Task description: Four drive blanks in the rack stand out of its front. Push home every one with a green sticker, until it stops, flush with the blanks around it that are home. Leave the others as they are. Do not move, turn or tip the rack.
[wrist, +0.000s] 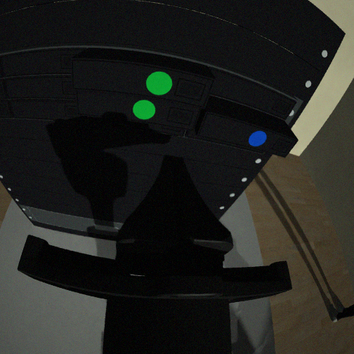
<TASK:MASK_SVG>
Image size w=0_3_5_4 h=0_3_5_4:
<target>my gripper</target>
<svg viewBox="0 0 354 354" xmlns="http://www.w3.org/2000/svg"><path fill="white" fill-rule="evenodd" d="M27 235L17 268L21 273L55 287L107 299L103 333L103 354L231 354L229 303L273 296L292 289L287 261L276 261L270 263L270 265L223 268L223 255L233 247L230 231L218 221L216 216L206 206L199 192L197 192L183 157L164 155L162 165L152 187L119 229L115 244L115 259L55 247L40 237Z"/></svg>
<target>dark rack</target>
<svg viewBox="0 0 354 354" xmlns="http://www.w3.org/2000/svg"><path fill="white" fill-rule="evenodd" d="M0 181L33 225L75 235L116 241L119 229L122 227L125 219L136 209L155 182L164 155L183 157L197 192L199 192L199 195L214 216L219 219L235 202L237 197L241 195L244 189L247 188L271 155L286 157L291 148L294 147L298 138L291 131L291 127L296 122L296 119L298 119L304 107L306 107L311 96L313 96L346 33L308 0L0 0Z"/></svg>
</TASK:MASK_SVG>
